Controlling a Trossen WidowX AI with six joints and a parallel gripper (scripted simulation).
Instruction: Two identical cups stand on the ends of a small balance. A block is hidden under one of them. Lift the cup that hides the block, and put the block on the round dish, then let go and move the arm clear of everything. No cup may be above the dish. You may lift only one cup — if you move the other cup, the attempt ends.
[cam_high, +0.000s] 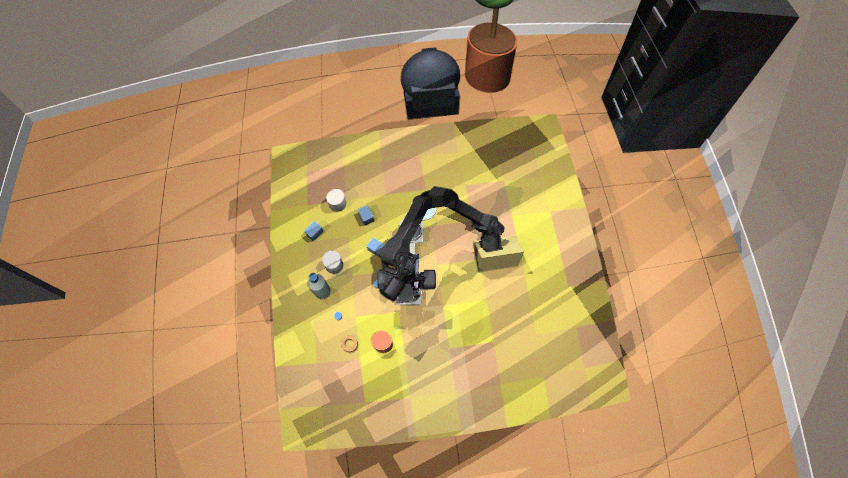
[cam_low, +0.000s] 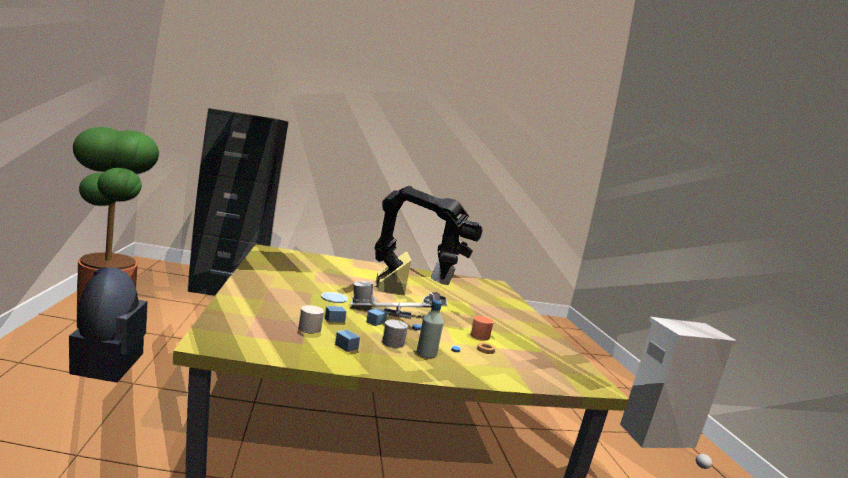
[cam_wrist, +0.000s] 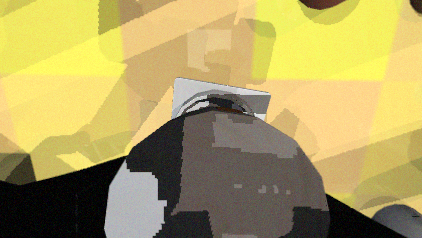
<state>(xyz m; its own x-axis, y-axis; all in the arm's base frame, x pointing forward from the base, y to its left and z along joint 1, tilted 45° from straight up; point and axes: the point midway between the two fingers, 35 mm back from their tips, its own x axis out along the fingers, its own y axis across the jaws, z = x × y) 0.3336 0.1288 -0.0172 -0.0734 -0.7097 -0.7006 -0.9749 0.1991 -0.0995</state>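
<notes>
The grey block is 10 mm to the right of my gripper tip and 80 mm below it. The rest, counted from my gripper tip: brown ring: 250 mm ahead, 120 mm to the left, 160 mm below; then pale blue round dish: 130 mm behind, 360 mm to the right, 170 mm below.
</notes>
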